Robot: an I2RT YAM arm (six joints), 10 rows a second.
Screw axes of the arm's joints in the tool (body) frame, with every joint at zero. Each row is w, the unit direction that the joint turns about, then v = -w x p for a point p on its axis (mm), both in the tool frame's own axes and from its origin. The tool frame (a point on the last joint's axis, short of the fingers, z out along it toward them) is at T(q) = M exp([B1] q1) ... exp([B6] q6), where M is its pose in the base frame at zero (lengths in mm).
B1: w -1 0 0 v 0 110.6 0
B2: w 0 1 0 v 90.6 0 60
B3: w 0 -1 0 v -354.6 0 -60
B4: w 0 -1 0 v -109.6 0 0
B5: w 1 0 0 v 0 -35.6 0
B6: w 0 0 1 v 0 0 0
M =
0 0 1 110.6
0 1 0 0
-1 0 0 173.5
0 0 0 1
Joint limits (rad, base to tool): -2.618..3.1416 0..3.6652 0..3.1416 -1.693..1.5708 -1.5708..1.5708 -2.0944..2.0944
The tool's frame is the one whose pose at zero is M.
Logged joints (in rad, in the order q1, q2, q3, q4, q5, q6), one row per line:
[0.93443 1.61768 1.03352 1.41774 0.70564 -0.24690]
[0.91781 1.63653 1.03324 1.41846 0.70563 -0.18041]
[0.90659 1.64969 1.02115 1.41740 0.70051 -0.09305]
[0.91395 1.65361 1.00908 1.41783 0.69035 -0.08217]
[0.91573 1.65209 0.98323 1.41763 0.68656 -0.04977]
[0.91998 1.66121 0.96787 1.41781 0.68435 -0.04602]
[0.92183 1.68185 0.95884 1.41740 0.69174 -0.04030]
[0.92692 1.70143 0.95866 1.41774 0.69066 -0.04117]
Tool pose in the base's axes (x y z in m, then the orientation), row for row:
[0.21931 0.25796 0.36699 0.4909 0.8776 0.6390]
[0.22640 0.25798 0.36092 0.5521 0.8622 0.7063]
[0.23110 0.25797 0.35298 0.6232 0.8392 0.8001]
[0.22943 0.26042 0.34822 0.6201 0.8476 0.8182]
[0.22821 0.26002 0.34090 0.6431 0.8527 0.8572]
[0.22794 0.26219 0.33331 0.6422 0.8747 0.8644]
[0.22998 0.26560 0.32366 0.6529 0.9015 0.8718]
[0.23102 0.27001 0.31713 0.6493 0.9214 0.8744]
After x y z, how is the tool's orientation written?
As angles about the fixed x, y, z axes (roll, pitch, yaw), in radians.
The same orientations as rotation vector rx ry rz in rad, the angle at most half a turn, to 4 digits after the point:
[0.1663 0.9641 0.3724]
[0.1958 0.9717 0.4103]
[0.2251 0.9823 0.4709]
[0.2096 0.9912 0.4855]
[0.2086 1.0072 0.5076]
[0.1932 1.0259 0.5052]
[0.1854 1.0515 0.4947]
[0.1707 1.0669 0.4902]

